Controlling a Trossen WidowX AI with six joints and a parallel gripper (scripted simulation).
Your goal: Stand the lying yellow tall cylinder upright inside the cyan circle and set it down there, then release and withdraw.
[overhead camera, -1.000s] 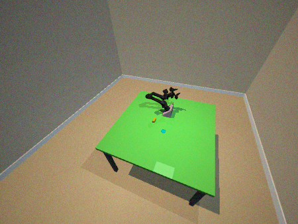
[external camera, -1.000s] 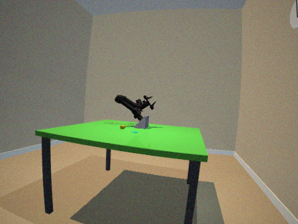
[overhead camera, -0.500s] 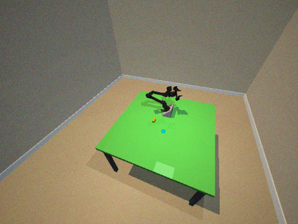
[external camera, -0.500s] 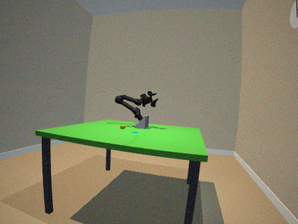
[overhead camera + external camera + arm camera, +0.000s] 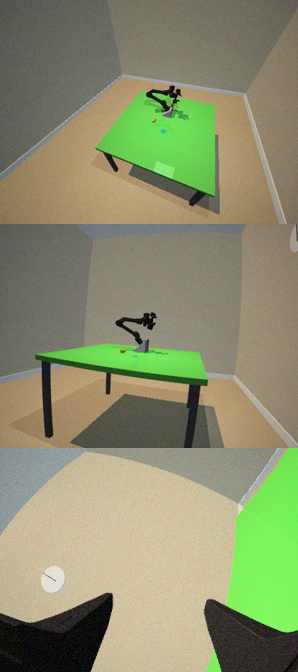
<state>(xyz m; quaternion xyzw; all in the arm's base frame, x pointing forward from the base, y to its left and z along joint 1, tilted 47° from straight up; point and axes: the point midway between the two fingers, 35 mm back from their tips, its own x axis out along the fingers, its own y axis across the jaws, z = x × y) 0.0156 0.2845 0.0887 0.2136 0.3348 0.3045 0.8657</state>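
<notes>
Right now the yellow tall cylinder is 340 mm below my gripper tip, 290 mm to the right of it and 150 mm ahead of it. Round my gripper tip: cyan circle: 360 mm below, 280 mm ahead, 110 mm to the right.
</notes>
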